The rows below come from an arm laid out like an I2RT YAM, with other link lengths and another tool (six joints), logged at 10 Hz.
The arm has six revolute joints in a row. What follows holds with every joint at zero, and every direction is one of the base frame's.
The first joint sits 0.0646 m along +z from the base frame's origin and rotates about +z.
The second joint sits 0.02 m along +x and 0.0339 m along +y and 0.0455 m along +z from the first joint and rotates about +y.
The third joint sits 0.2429 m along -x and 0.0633 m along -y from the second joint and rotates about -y.
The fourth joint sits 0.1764 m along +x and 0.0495 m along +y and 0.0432 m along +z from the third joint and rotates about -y.
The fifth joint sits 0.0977 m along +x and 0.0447 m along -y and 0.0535 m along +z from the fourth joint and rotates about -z.
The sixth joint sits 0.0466 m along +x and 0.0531 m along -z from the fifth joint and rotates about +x.
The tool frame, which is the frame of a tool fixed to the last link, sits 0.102 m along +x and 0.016 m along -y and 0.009 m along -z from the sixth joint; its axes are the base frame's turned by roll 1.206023, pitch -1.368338 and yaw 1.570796 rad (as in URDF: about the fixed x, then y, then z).
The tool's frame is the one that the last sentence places.
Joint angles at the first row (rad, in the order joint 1, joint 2, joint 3, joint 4, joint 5, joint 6):
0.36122 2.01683 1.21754 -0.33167 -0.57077 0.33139
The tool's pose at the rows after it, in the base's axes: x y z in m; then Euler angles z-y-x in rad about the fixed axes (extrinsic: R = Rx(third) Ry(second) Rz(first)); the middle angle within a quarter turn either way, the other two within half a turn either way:
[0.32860 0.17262 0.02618 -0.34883 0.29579 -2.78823]
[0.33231 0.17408 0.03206 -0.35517 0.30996 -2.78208]
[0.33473 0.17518 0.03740 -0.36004 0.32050 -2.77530]
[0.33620 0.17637 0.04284 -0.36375 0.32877 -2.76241]
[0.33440 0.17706 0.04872 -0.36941 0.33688 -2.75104]
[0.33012 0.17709 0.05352 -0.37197 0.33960 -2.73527]
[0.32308 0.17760 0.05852 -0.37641 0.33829 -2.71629]
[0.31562 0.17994 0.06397 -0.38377 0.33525 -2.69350]
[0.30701 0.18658 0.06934 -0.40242 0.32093 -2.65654]
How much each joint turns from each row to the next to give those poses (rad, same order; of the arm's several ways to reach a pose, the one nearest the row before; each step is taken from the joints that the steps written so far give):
-0.00001 -0.00868 0.01832 -0.01110 0.00031 -0.00219
0.00062 -0.00683 0.01768 -0.00909 0.00126 -0.00089
0.00011 -0.00791 0.01279 -0.00810 -0.00098 -0.00002
-0.00114 -0.01018 0.00601 -0.00208 -0.00752 0.00289
0.00158 -0.02255 -0.00988 0.00117 -0.00501 0.00285
-0.00014 -0.02720 -0.02461 0.00937 -0.01171 0.00620
0.00263 -0.03457 -0.03433 0.01103 -0.01484 0.00810
0.00729 -0.03435 -0.03236 0.01228 -0.01636 0.01168
0.01537 -0.02644 -0.02630 0.01451 -0.02955 0.01286

